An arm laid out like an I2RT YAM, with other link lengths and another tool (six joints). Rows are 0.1 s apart.
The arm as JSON. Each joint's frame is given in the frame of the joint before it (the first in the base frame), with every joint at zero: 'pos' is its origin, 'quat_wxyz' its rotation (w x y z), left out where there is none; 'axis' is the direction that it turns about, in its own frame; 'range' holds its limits. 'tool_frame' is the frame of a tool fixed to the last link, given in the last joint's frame.
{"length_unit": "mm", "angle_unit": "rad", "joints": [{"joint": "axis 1", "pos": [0.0, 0.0, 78.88], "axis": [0.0, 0.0, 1.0], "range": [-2.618, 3.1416]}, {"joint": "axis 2", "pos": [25.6, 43.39, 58.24], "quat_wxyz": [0.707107, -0.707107, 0.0, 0.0], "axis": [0.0, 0.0, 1.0], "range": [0.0, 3.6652]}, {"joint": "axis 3", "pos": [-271.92, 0.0, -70.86], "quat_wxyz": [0.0, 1.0, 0.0, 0.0], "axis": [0.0, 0.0, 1.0], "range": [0.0, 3.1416]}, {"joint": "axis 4", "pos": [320.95, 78.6, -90.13], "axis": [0.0, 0.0, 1.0], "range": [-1.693, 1.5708]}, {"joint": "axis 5", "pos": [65.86, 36.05, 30.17], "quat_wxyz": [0.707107, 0.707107, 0.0, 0.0], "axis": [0.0, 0.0, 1.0], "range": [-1.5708, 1.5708]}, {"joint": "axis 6", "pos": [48.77, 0.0, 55.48], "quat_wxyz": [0.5, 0.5, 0.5, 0.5], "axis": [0.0, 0.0, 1.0], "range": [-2.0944, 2.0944]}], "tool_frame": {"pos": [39.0, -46.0, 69.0], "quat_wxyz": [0.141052, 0.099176, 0.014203, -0.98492]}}
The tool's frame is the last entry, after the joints.
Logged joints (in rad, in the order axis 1, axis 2, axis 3, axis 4, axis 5, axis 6), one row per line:
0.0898 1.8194 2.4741 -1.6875 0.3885 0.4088
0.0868 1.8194 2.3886 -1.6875 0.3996 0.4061
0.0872 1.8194 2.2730 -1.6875 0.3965 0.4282
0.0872 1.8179 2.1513 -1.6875 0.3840 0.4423
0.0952 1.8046 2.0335 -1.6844 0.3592 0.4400
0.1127 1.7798 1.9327 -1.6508 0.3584 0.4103
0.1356 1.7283 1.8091 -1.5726 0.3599 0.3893
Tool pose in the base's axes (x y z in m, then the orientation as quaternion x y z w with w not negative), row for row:
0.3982 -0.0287 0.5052 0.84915 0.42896 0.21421 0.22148
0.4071 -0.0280 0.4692 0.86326 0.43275 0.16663 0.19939
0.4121 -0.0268 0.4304 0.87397 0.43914 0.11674 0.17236
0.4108 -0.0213 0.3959 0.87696 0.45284 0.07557 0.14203
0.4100 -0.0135 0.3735 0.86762 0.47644 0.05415 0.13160
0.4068 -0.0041 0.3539 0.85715 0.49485 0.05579 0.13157
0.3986 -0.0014 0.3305 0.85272 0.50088 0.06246 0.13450
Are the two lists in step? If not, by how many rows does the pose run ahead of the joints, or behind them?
The pose runs 1 row ahead of the joints: the pose in row i belongs to the joints in row i + 1.
